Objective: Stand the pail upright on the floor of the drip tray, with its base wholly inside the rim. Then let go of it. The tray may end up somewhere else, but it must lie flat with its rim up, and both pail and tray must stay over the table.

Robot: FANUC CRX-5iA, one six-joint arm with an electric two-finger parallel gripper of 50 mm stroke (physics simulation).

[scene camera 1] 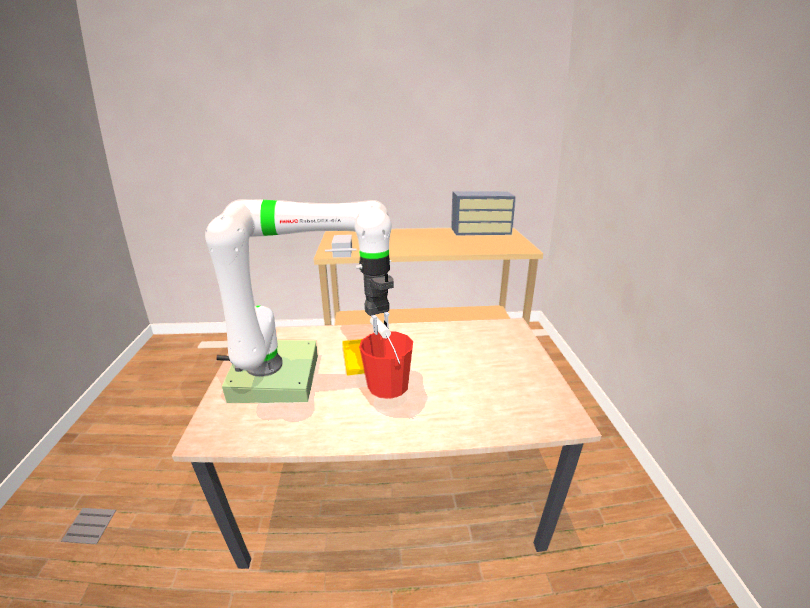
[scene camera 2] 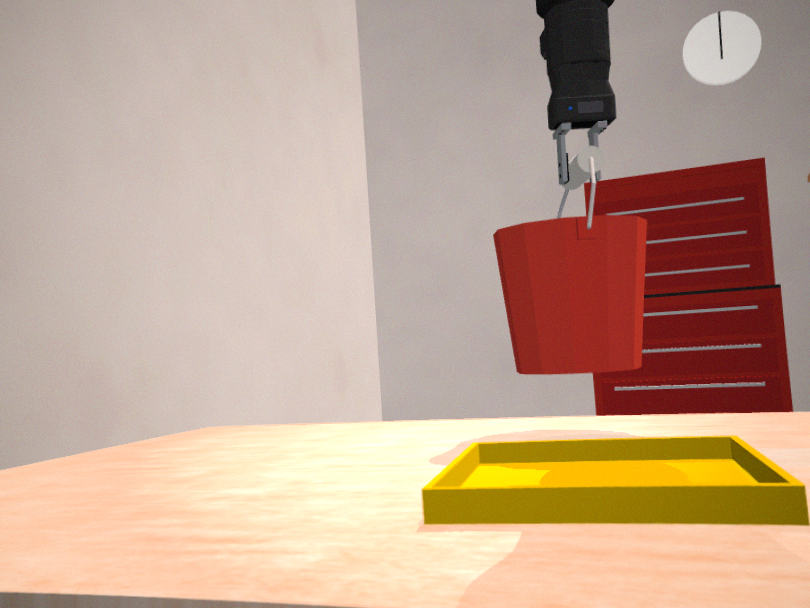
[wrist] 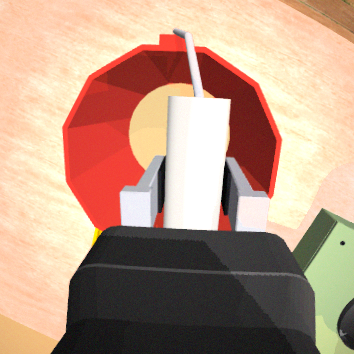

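Where they show: gripper, fingertip midpoint: [scene camera 1: 381, 331] [scene camera 2: 579, 182] [wrist: 193, 173]; arm's base, link origin: [scene camera 1: 264, 364].
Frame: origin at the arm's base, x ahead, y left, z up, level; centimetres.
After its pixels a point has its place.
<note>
The red pail [scene camera 1: 387, 369] {x 50.4, y -20.6, z 13.1 cm} [scene camera 2: 575, 297] {x 47.7, y -4.2, z 8.4 cm} [wrist: 100, 150] {x 56.5, y -7.8, z 11.1 cm} hangs in the air by its wire handle, close to upright. In the second scene view its base is clearly above the table. My gripper [scene camera 1: 381, 327] {x 48.3, y -13.6, z 23.1 cm} [scene camera 2: 579, 175] {x 48.3, y -13.6, z 23.1 cm} [wrist: 193, 173] {x 48.3, y -13.6, z 23.1 cm} is shut on the white grip of the pail's handle, above the pail's rim. The yellow drip tray [scene camera 1: 352, 366] {x 33.6, y 11.3, z -7.9 cm} [scene camera 2: 615, 505] {x 37.9, y 31.1, z -7.1 cm} lies flat on the table with its rim up. In the first scene view the pail hides the tray's right part. In the wrist view a small bit of the tray [wrist: 96, 235] {x 54.2, y 13.9, z -6.0 cm} shows at the pail's lower left edge.
The wooden table [scene camera 1: 497, 392] {x 91.5, y -6.1, z -8.2 cm} [scene camera 2: 261, 510] {x 66.1, y 31.2, z -8.2 cm} bears the green base block [scene camera 1: 268, 391] {x 5.4, y -13.3, z -2.7 cm} [wrist: 332, 265] {x 15.2, y -5.2, z -1.1 cm} of the arm, to the left of the tray in the first scene view. A workbench [scene camera 1: 425, 245] stands behind. A red drawer cabinet [scene camera 2: 706, 327] stands beyond the table.
</note>
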